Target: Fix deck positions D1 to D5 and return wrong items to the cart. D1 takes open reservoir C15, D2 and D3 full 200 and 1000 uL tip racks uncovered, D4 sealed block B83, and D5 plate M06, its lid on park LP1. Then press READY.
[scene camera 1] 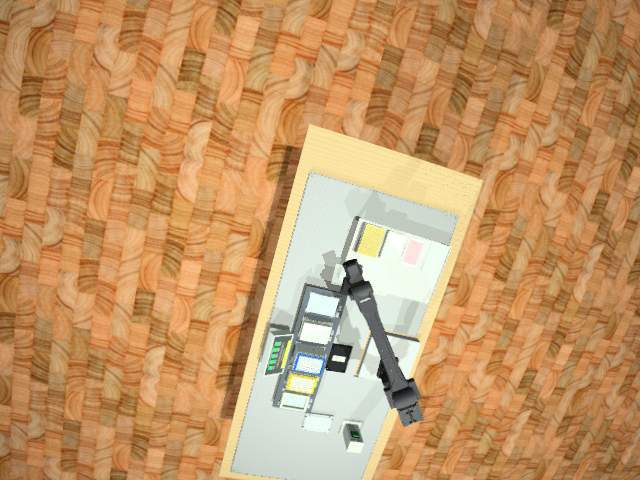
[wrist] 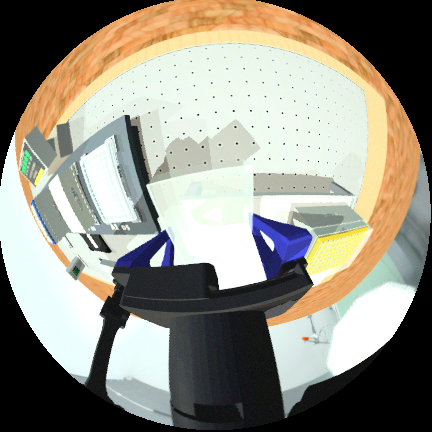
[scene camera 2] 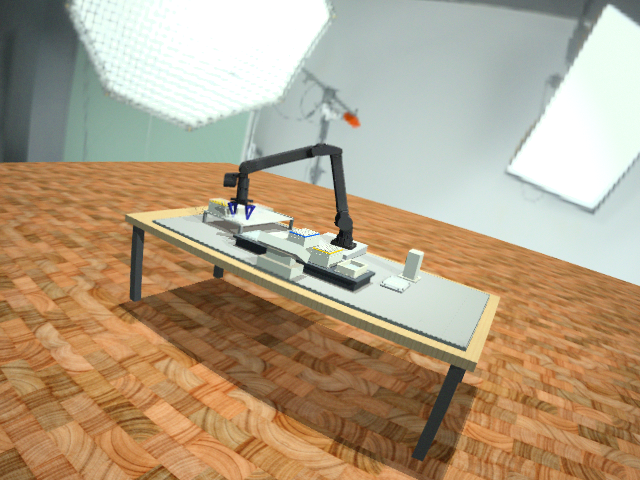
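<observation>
My gripper is shut on a wide translucent cover, low over the deck-side edge of the white cart. The arm hides the fingers in the top view. On the dark deck, a clear-topped plate sits at D5 and a whitish block at D4. A blue-rimmed tip rack sits at D3, a yellow-rimmed one at D2, both full and uncovered. An open reservoir sits at D1. Labels are unreadable.
The cart holds a yellow rack and a pink-topped item. A panel with green lamps stands behind the deck. A black pad, a clear flat piece and a small upright box stand nearby.
</observation>
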